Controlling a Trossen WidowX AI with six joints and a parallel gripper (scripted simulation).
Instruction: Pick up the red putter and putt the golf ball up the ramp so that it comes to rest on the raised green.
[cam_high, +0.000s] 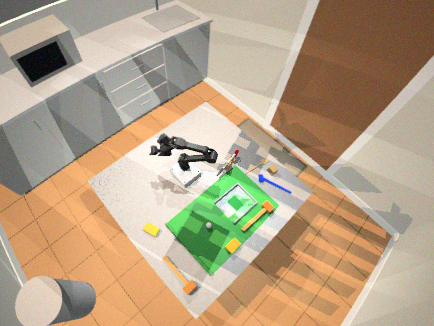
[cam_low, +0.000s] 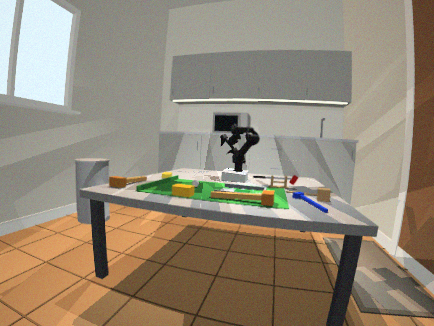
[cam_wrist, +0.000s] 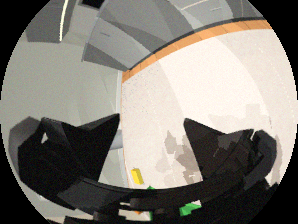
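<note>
My gripper tip is now 34 cm short of the red putter, 45 cm to the right of it and 16 cm above it. From my gripper tip the other things lie so: small wooden rack (34 cm ahead, 47 cm to the left, 18 cm below); then white golf ball (62 cm ahead, 19 cm below); then green mat (63 cm ahead, 14 cm to the left, 21 cm below).
</note>
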